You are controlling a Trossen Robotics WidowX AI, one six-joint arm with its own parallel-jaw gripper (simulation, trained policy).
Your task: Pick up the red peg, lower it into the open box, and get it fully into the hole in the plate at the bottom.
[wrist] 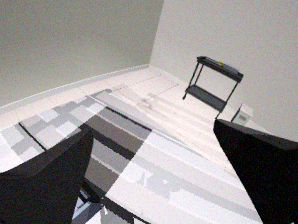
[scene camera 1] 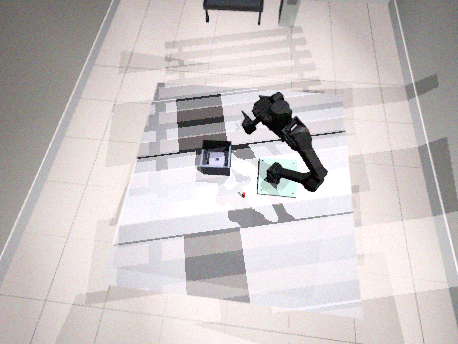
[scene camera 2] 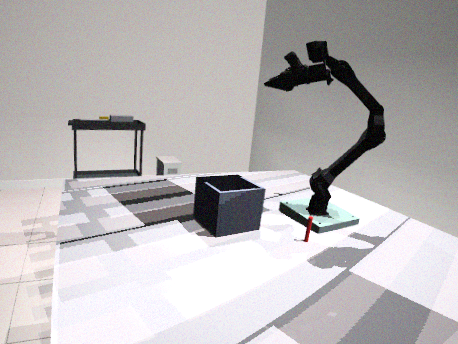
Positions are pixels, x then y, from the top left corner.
Scene:
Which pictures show my gripper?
The wrist view, scene camera 1 and scene camera 2: all of them.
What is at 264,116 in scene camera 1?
My gripper.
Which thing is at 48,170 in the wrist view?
My gripper.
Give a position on a dark blue box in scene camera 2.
225,205

